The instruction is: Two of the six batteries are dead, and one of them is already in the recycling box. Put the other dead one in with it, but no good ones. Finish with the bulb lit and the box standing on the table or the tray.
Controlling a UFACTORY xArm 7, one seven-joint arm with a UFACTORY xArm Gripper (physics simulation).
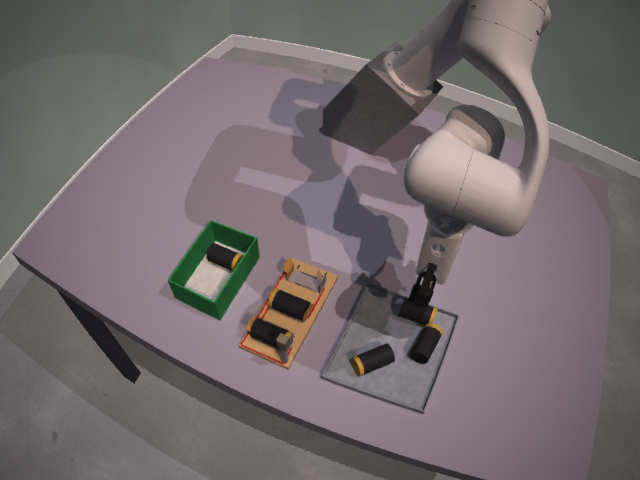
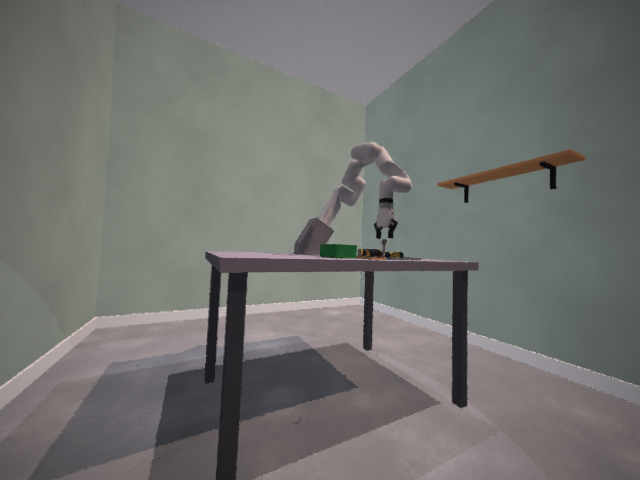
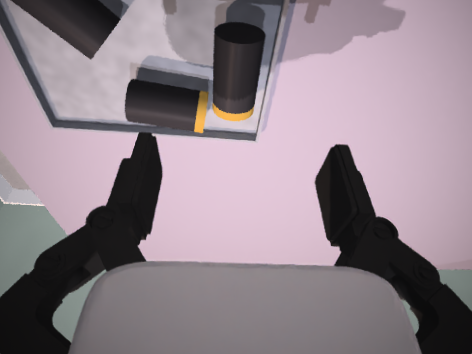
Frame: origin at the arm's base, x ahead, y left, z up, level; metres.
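Where they show: gripper, between the fingertips: (image 1: 426,280) (image 2: 384,238) (image 3: 242,157); arm's base, origin of its link: (image 1: 407,75) (image 2: 321,224).
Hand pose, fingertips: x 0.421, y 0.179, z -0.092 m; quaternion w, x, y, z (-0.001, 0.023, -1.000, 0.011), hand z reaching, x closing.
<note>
Each offset is from my fingertips to the centre of the thing. "spot": to the spot under its first point.
The green box {0.085 m ahead, 0.345 m right, 0.081 m down} (image 1: 195,300) (image 2: 338,251) stands on the table, one black battery {0.049 m ahead, 0.346 m right, 0.091 m down} (image 1: 223,256) inside. The orange board {spot: 0.109 m ahead, 0.160 m right, 0.101 m down} (image 1: 302,328) holds a middle battery {0.087 m ahead, 0.195 m right, 0.082 m down} (image 1: 291,304) and a front battery {0.151 m ahead, 0.193 m right, 0.082 m down} (image 1: 268,332); its rear slot is empty. A small grey-brown block, possibly the bulb {0.177 m ahead, 0.157 m right, 0.030 m down} (image 1: 283,338) (image 2: 384,241), shows no glow. The grey tray {0.074 m ahead, 0.006 m right, 0.105 m down} (image 1: 372,394) (image 3: 90,123) carries a rear battery {0.003 m ahead, 0.006 m left, 0.091 m down} (image 1: 416,312) (image 3: 236,75), a right battery {0.054 m ahead, 0.042 m left, 0.091 m down} (image 1: 426,343) (image 3: 162,104) and a front battery {0.118 m ahead, 0.030 m right, 0.091 m down} (image 1: 373,359) (image 3: 70,22). My gripper (image 1: 421,302) (image 2: 384,236) (image 3: 242,157) is open and empty, above the tray's rear corner area.
The dark arm base (image 1: 372,108) (image 2: 312,235) stands at the back of the table (image 1: 155,129) (image 2: 289,264). The board stands between the box and tray. A wooden shelf (image 2: 511,169) is on the right wall.
</note>
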